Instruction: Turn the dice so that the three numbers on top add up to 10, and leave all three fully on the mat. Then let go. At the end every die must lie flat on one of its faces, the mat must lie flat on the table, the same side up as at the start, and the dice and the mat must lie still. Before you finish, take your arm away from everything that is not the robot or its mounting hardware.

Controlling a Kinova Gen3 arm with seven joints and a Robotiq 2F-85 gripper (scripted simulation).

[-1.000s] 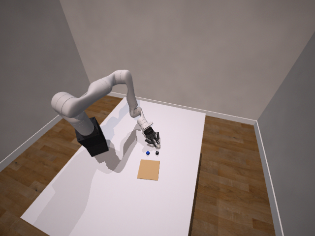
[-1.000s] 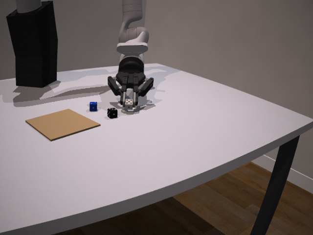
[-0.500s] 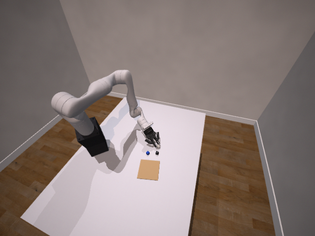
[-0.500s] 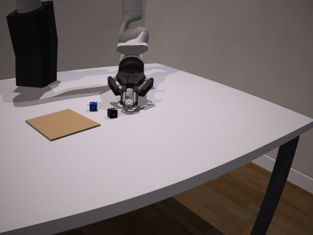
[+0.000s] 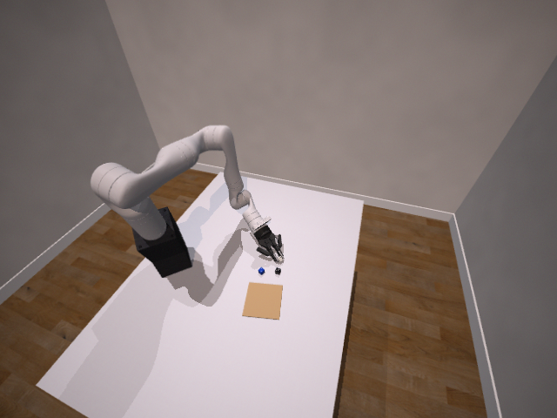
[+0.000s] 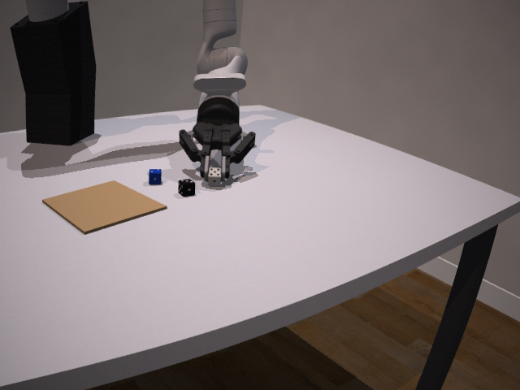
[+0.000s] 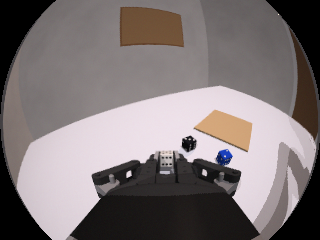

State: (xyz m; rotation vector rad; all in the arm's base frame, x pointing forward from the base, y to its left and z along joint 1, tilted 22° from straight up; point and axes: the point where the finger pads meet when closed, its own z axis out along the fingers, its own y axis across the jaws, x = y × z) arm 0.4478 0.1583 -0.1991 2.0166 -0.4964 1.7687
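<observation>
My hand is 1 cm short of the white die, 1 cm to the left of it and 1 cm above it. Round my hand: blue die 5 cm behind, 8 cm to the right, 1 cm below; then tan mat 1 cm ahead, 20 cm to the right, 2 cm below; then black die 2 cm ahead, 6 cm to the right, 1 cm below.
</observation>
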